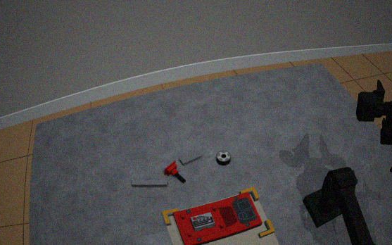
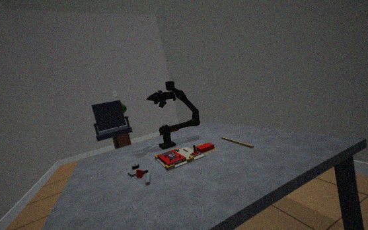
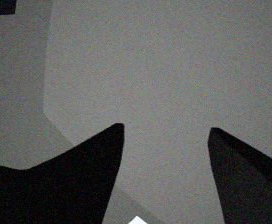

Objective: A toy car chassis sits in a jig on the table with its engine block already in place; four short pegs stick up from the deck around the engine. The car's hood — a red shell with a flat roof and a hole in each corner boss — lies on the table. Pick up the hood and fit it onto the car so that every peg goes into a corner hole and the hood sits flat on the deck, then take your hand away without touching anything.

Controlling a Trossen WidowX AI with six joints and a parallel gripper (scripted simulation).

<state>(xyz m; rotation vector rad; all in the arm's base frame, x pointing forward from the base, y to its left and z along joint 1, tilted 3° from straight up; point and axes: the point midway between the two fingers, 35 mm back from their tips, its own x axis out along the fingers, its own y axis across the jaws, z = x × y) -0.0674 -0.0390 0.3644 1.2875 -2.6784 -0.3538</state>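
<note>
Now: gripper tip 43 cm short of the red hood, 37 cm above it and 14 cm to the right of it. From my gripper tip the other things lie so: grey wheel (38 cm below, 27 cm ahead, 26 cm to the right); white jig (39 cm ahead, 38 cm below, 4 cm to the right); grey engine block (42 cm ahead, 37 cm below, 7 cm to the right).
</note>
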